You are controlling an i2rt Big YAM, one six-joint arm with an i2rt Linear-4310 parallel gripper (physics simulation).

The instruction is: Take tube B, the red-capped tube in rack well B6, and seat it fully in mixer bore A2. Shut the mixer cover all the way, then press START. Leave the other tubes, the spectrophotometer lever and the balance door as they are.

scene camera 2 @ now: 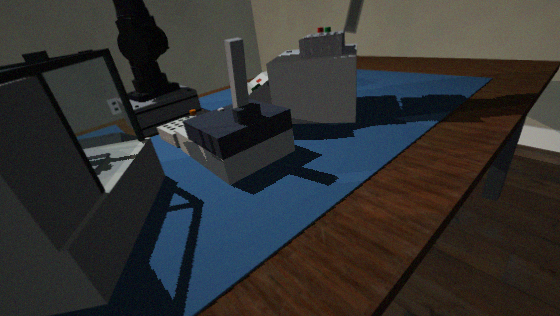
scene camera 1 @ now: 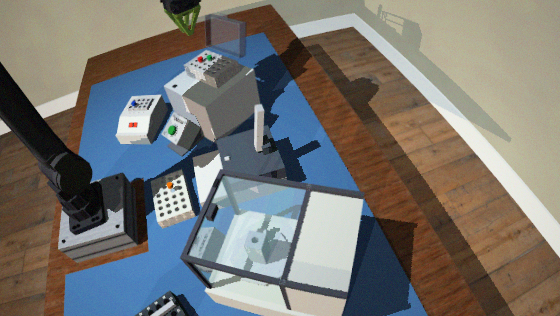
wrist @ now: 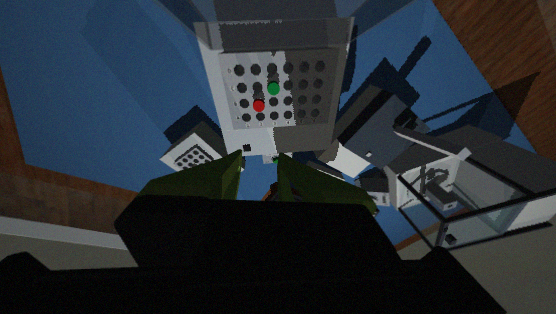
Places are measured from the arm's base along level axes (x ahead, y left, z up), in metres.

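Where they show: gripper, fingertip midpoint: (scene camera 1: 188, 33) (wrist: 260, 158); arm's base, origin of the base link: (scene camera 2: 155, 93) (scene camera 1: 87, 208).
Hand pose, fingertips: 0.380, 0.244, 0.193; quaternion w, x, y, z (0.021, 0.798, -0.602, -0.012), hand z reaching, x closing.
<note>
Things, the pixels of their centre, and the offset from my fingertips, as dx, dy, dz. "*": a spot on its surface instead.
- red-capped tube, body centre: (wrist: 258, 100) (scene camera 2: 320, 38) (scene camera 1: 202, 64) +0.012, +0.006, -0.106
- bore block, surface spot: (scene camera 2: 322, 45) (scene camera 1: 228, 72) * +0.065, -0.069, -0.111
- mixer, surface spot: (scene camera 2: 320, 90) * +0.072, -0.095, -0.194
- green-capped tube, body centre: (wrist: 272, 84) (scene camera 2: 328, 38) (scene camera 1: 211, 63) +0.036, -0.002, -0.106
- clear mixer cover, body centre: (wrist: 286, 3) (scene camera 1: 224, 33) +0.095, +0.018, -0.042
- green button, body centre: (scene camera 1: 172, 130) -0.125, -0.093, -0.203
- white rack, body centre: (scene camera 1: 172, 198) (scene camera 2: 191, 126) (wrist: 319, 180) -0.183, -0.266, -0.252
- orange-capped tube, body centre: (scene camera 1: 172, 190) (scene camera 2: 195, 119) -0.173, -0.257, -0.236
- spectrophotometer's lever, body centre: (scene camera 2: 238, 79) (scene camera 1: 258, 128) (wrist: 425, 140) +0.057, -0.289, -0.124
- glass balance, body centre: (scene camera 2: 53, 147) (scene camera 1: 256, 248) (wrist: 435, 195) -0.051, -0.524, -0.156
- white device, body centre: (wrist: 207, 161) (scene camera 1: 140, 118) (scene camera 2: 272, 82) -0.212, +0.057, -0.232
- blue-capped item, body centre: (scene camera 1: 136, 108) -0.213, +0.073, -0.203
The red-capped tube (scene camera 1: 200, 59) (scene camera 2: 320, 30) (wrist: 258, 105) stands upright in the bore block (scene camera 1: 220, 70) (scene camera 2: 322, 45) on the mixer (scene camera 1: 225, 107) (scene camera 2: 320, 90). In the wrist view it looks to be in row B, column 2, with the row A hole of that column showing uncovered. A green-capped tube (scene camera 1: 209, 58) (scene camera 2: 327, 30) (wrist: 273, 88) stands diagonally beside it. The clear mixer cover (scene camera 1: 225, 35) (scene camera 2: 354, 15) stands open, upright at the far side. The green button (scene camera 1: 172, 130) is on a small console. My gripper (scene camera 1: 188, 33) (wrist: 260, 158) is open and empty, high beyond the block.
The white rack (scene camera 1: 162, 220) holds an orange-capped tube (scene camera 1: 170, 185) (scene camera 2: 192, 112). The spectrophotometer's lever (scene camera 1: 258, 127) (scene camera 2: 236, 72) stands upright. The glass balance (scene camera 1: 324, 235) is at the near side. A white device (scene camera 1: 136, 131) with a blue-capped item (scene camera 1: 133, 103) stands beside the console.
</note>
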